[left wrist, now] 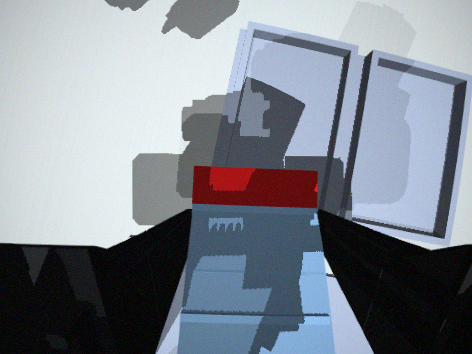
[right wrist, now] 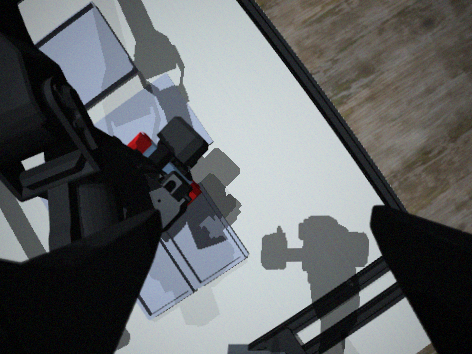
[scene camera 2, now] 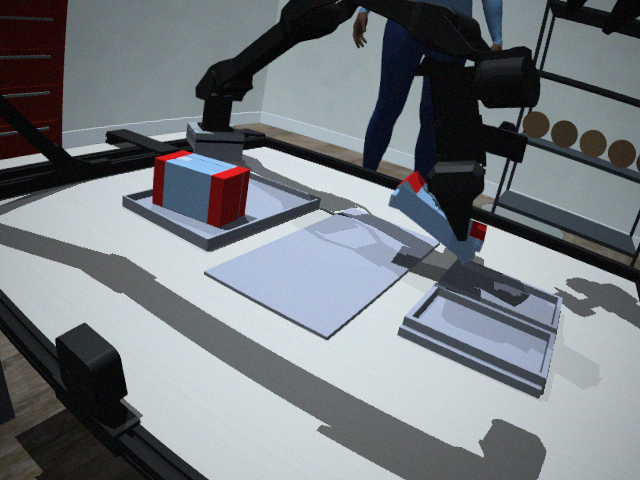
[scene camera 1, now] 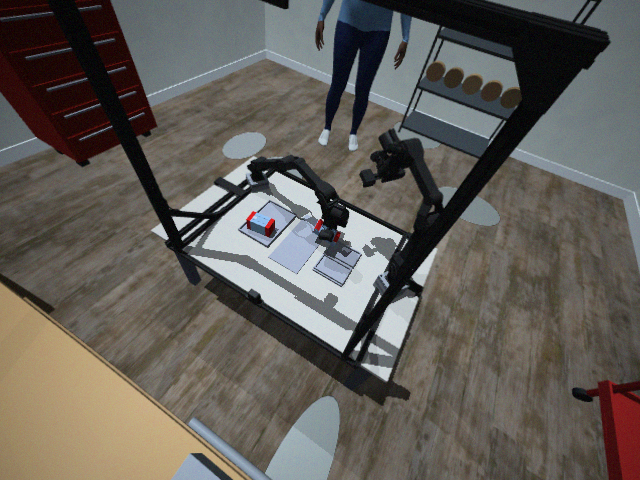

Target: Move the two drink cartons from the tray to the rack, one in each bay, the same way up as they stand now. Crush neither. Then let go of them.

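Places are measured from the left arm's base along level axes (x ahead, y left, z up), in millimetres.
Pixels of known places: left gripper, fingertip midpoint: (left wrist: 253, 216) (scene camera 2: 464, 232) (scene camera 1: 333, 236); right gripper, fingertip midpoint: (right wrist: 265, 218) (scene camera 2: 587, 24) (scene camera 1: 372, 184); left arm's base, origin of the base link: (scene camera 2: 215, 128) (scene camera 1: 257, 177).
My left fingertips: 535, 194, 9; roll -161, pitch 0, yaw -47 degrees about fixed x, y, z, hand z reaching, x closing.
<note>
Ahead of a thing's pixels: the offset from my left fingertips to its top centre, as dx, dy, dz. "spot": to the spot under its first point. Level surfaces: height alone.
One blue carton with red ends {spot: -193, -293, +9} (scene camera 1: 261, 223) (scene camera 2: 186, 191) lies lengthwise in the tray {-243, -240, -49} (scene camera 1: 281, 210) (scene camera 2: 279, 198) (right wrist: 90, 60). My left gripper (scene camera 1: 328, 233) (scene camera 2: 462, 235) (left wrist: 253, 216) is shut on the other carton {-28, -25, +45} (scene camera 2: 426, 211) (left wrist: 255, 280), holding it in the air beside and partly over the farther bay of the rack {+104, -21, -45} (scene camera 1: 330, 271) (scene camera 2: 470, 356) (left wrist: 357, 85) (right wrist: 195, 288). This carton is tilted, its right end lower in scene camera 2; the fingers hide part of it. Both rack bays hold no carton. My right gripper (right wrist: 265, 218) is open and empty, high above the table.
A flat grey-blue mat {dz -61} (scene camera 1: 294, 250) (scene camera 2: 320, 279) lies between tray and rack. A black frame surrounds the table, with uprights in scene camera 1. A small black block {spot: +137, -448, -12} (scene camera 1: 253, 295) (scene camera 2: 90, 369) sits on the near frame rail. A person (scene camera 1: 361, 67) stands behind the table.
</note>
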